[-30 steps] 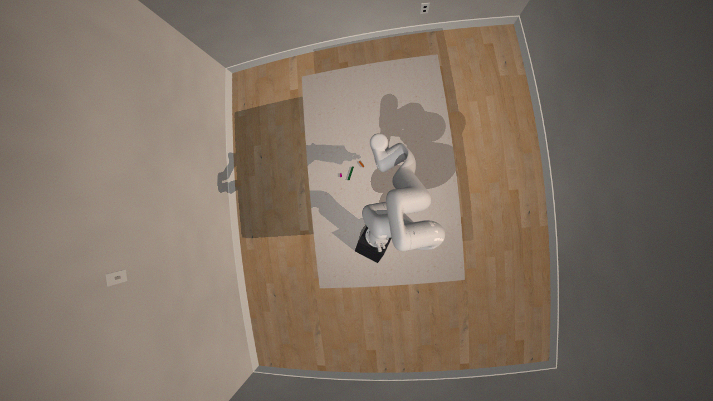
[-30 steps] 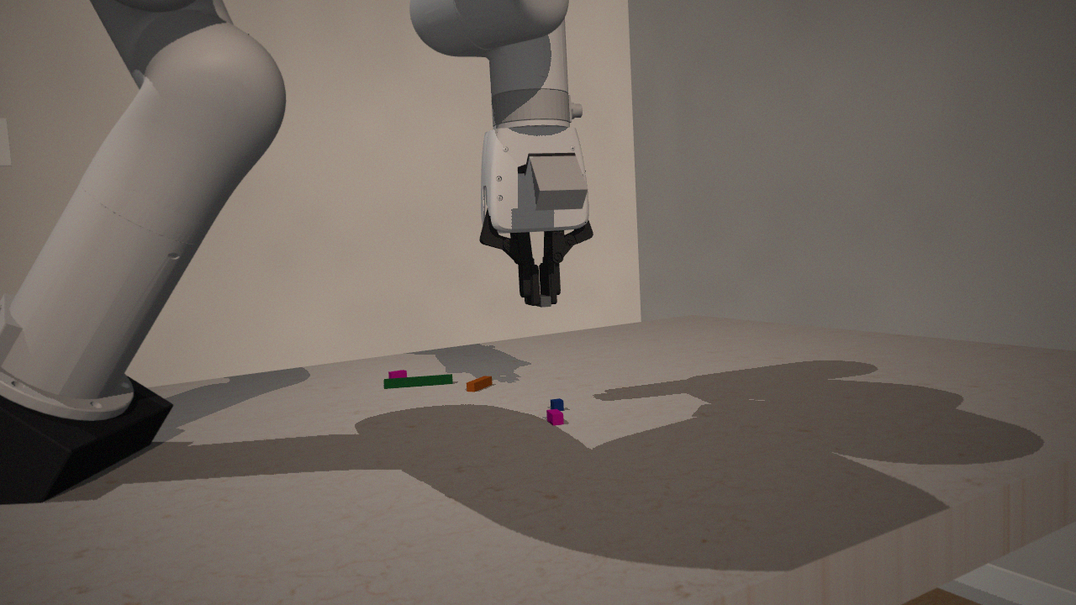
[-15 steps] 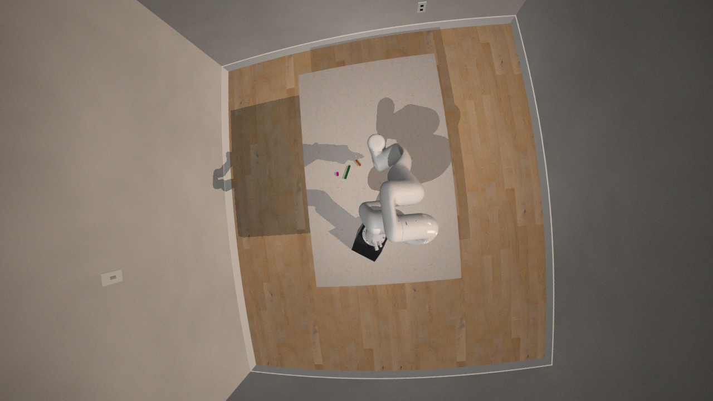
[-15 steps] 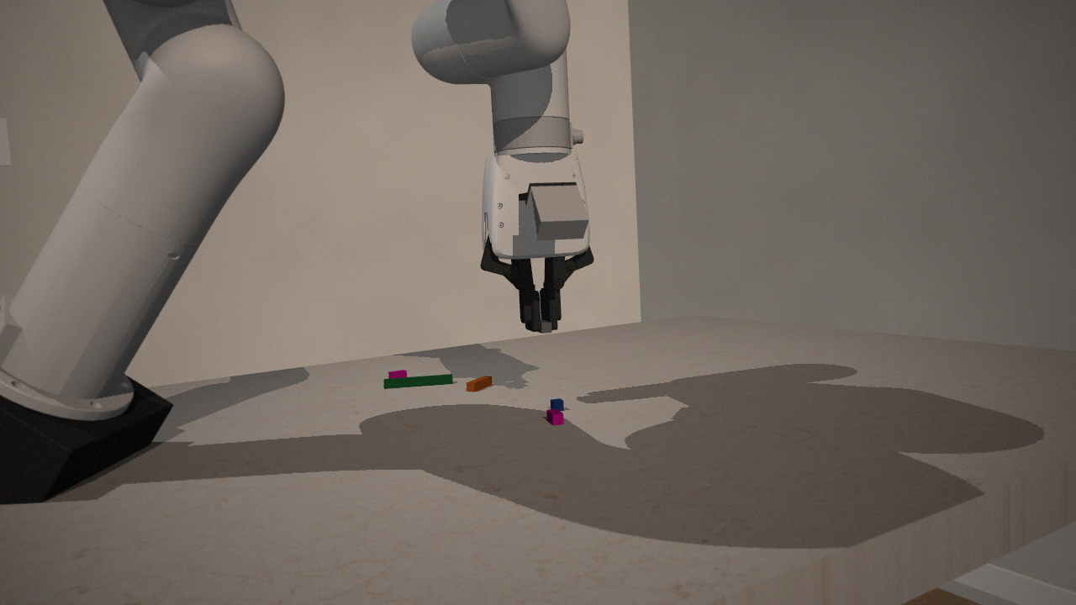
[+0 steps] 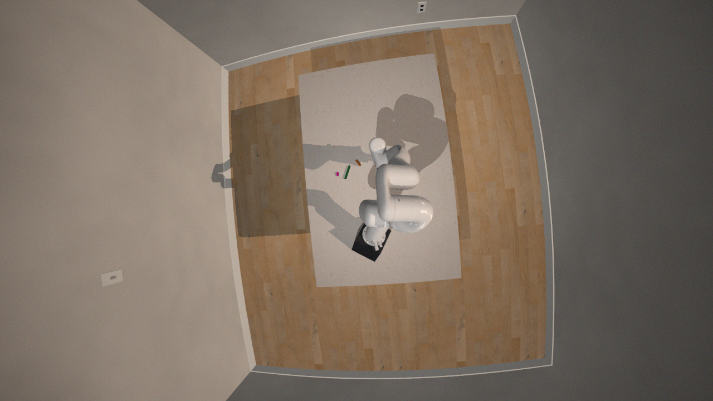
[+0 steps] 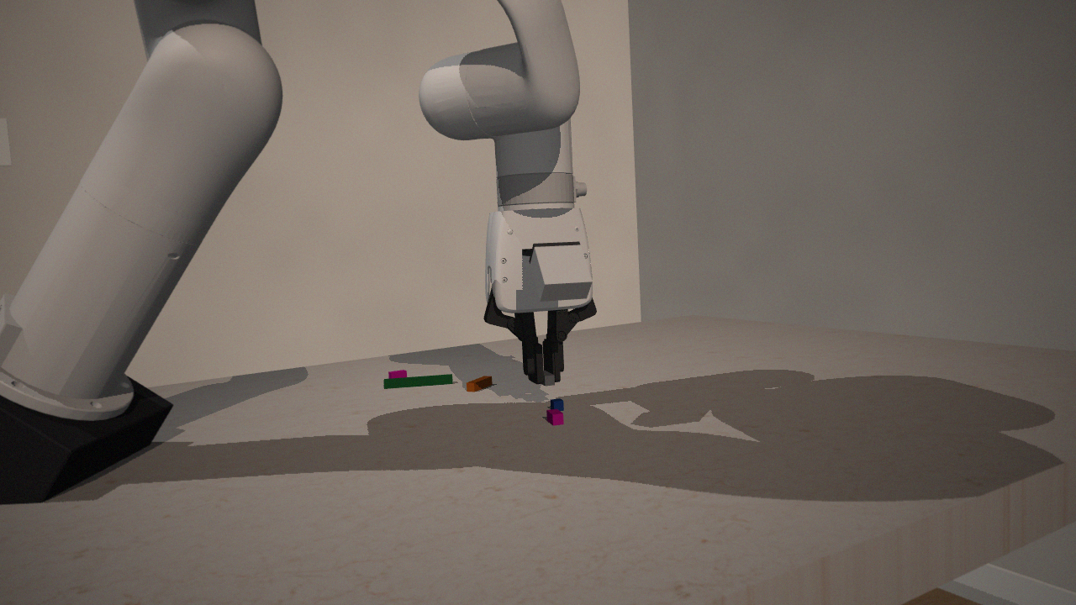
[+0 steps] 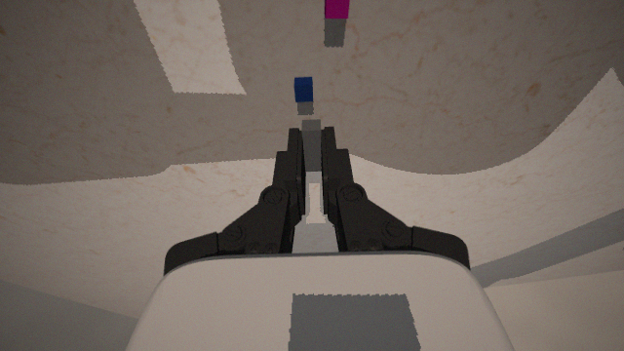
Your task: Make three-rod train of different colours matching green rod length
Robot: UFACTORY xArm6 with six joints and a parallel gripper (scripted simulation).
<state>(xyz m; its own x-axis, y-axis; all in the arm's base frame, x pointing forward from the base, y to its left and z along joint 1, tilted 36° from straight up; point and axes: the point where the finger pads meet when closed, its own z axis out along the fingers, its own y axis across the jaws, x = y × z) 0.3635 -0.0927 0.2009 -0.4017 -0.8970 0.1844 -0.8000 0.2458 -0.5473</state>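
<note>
Right now the blue rod is 40 mm below my hand, 20 mm to the right of it and 10 mm behind it. Round my hand: green rod: 200 mm to the left, 40 mm below, 10 mm behind; then grey rod: 20 mm below; then orange rod: 130 mm to the left, 40 mm below, 20 mm ahead.
</note>
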